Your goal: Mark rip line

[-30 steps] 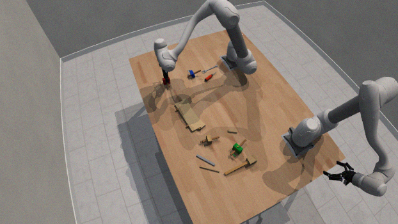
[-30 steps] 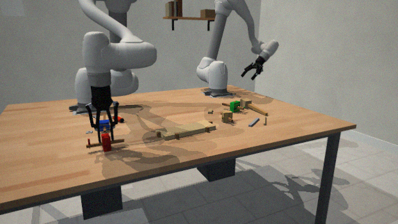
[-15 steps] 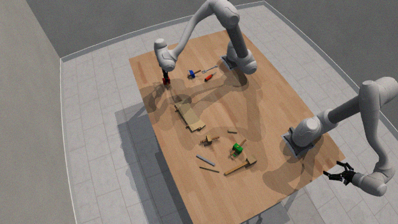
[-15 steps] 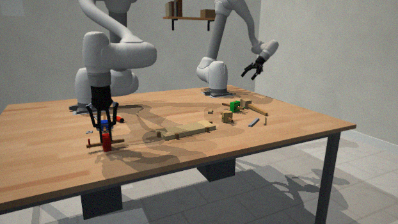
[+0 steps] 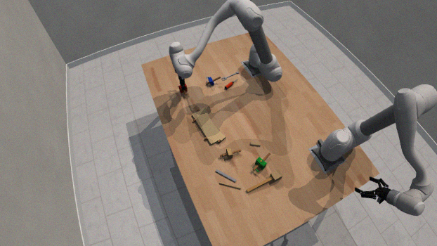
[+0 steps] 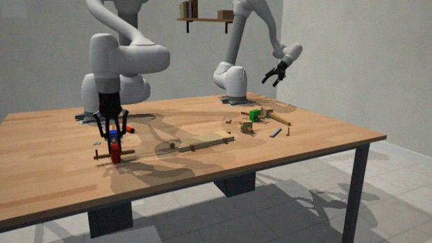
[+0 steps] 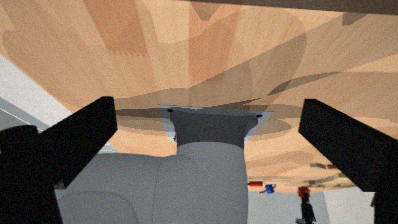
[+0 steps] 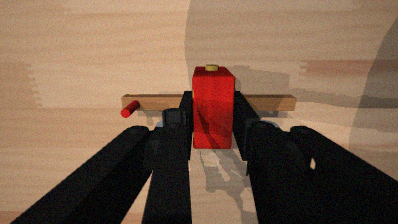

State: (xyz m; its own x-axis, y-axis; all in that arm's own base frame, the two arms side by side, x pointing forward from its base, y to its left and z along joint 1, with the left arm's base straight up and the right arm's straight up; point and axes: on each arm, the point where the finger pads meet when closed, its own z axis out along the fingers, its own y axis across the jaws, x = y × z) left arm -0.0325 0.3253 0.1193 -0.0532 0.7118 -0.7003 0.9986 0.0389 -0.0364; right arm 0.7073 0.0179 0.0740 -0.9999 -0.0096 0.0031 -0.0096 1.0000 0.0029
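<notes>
The pale board is 41 cm to the left of my right hand, 6 cm below it and 3 cm behind it. Round my right hand: red pencil gauge: 4 cm below, 2 cm behind, 1 cm to the right; then red-handled screwdriver: 39 cm behind, 12 cm to the left, 6 cm below; then blue gauge: 25 cm behind, 6 cm below, 4 cm to the left.
</notes>
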